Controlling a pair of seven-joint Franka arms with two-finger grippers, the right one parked.
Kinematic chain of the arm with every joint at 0, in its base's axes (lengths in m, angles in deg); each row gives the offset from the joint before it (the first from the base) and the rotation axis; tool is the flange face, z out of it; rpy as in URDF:
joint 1: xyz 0 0 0.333 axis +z
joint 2: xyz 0 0 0 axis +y
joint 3: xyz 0 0 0.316 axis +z
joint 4: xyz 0.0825 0 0 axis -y
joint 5: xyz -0.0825 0 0.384 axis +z
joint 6: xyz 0 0 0 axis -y
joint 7: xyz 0.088 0 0 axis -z
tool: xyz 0 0 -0.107 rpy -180 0 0
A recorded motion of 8 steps. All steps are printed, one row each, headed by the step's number.
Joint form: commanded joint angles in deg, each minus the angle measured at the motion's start. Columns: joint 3, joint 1, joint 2, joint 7, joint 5, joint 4, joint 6.
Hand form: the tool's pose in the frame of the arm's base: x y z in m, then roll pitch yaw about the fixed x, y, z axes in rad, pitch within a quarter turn. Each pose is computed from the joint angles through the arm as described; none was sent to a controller.
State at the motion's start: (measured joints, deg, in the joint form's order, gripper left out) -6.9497 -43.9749 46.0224 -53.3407 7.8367 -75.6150 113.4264
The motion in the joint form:
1: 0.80 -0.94 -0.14 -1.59 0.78 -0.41 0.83
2: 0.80 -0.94 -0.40 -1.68 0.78 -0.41 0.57
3: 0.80 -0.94 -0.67 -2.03 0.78 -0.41 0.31
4: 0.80 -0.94 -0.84 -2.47 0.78 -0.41 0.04
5: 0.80 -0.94 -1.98 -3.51 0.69 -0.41 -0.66
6: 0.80 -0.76 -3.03 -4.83 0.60 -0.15 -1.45
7: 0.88 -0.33 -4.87 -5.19 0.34 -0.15 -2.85
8: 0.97 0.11 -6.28 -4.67 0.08 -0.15 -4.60
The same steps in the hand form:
1: 0.4772 -0.5491 0.2453 -3.0062 0.0324 0.0264
2: 0.4771 -0.5490 0.2483 -3.0057 0.0317 0.0283
3: 0.4771 -0.5488 0.2513 -3.0052 0.0302 0.0346
4: 0.4770 -0.5485 0.2531 -3.0032 0.0298 0.0425
5: 0.4771 -0.5484 0.2667 -3.0081 0.0218 0.0618
6: 0.4794 -0.5471 0.2810 -3.0144 0.0126 0.0895
7: 0.4832 -0.5418 0.3023 -3.0197 0.0066 0.1077
8: 0.4860 -0.5351 0.3178 -3.0144 0.0106 0.1114

